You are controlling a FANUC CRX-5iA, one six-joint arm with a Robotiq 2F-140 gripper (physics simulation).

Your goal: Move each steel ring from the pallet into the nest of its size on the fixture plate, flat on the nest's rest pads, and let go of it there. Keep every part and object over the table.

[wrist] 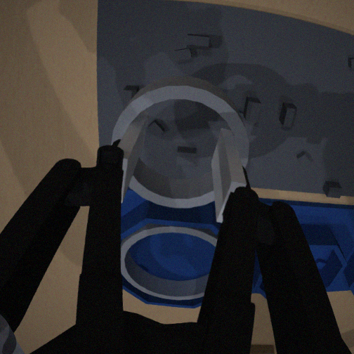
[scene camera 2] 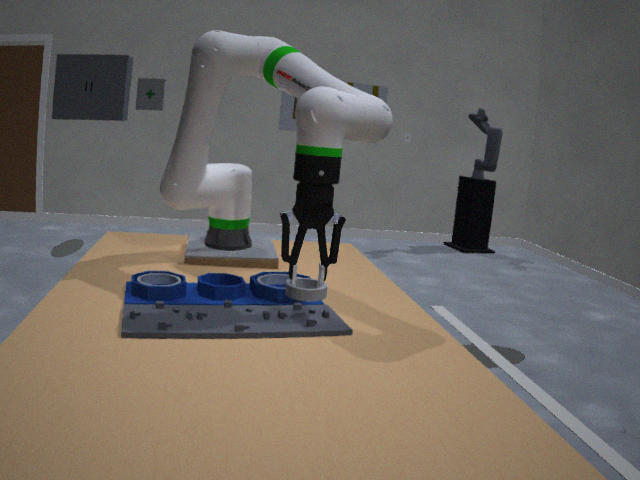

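Where they show: gripper, between the fingertips: [scene camera 2: 305,294]; arm's base, origin of its link: [scene camera 2: 228,244].
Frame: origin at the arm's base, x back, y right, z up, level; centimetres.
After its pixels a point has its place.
My gripper [scene camera 2: 307,280] @[x -57.5, y -8.1, z 2.5 cm] [wrist: 180,137] points down with both fingertips inside a steel ring [scene camera 2: 306,292] @[x -61.7, y -6.8, z 4.3 cm] [wrist: 175,93], pressed outward against its inner wall. The held ring is level and raised above the grey fixture plate [scene camera 2: 196,331] @[x -66.2, y 15.8, z -2.1 cm] [wrist: 325,125], near its right end in the scene view. The fixture plate carries small raised blocks. Behind it is the blue pallet [scene camera 2: 191,296] @[x -43.9, y 14.9, z -2.5 cm] with three octagonal pockets. A larger ring [scene camera 2: 271,281] @[x -35.9, y -5.8, z -1.1 cm] [wrist: 167,290] sits in the right pocket and another ring [scene camera 2: 160,276] @[x -36.6, y 22.0, z 0.0 cm] in the left pocket. The middle pocket [scene camera 2: 221,290] @[x -46.4, y 8.3, z -0.2 cm] holds no ring.
The robot base [scene camera 2: 228,238] @[x -6.4, y 1.0, z 3.2 cm] stands on a grey mounting plate [scene camera 2: 193,252] @[x -9.5, y 11.6, z -0.5 cm] at the back of the tan table [scene camera 2: 258,403] @[x -92.4, y 9.1, z -3.3 cm]. The blue pocket walls rise behind the held ring. The table's right edge lies beyond the fixture plate's right end.
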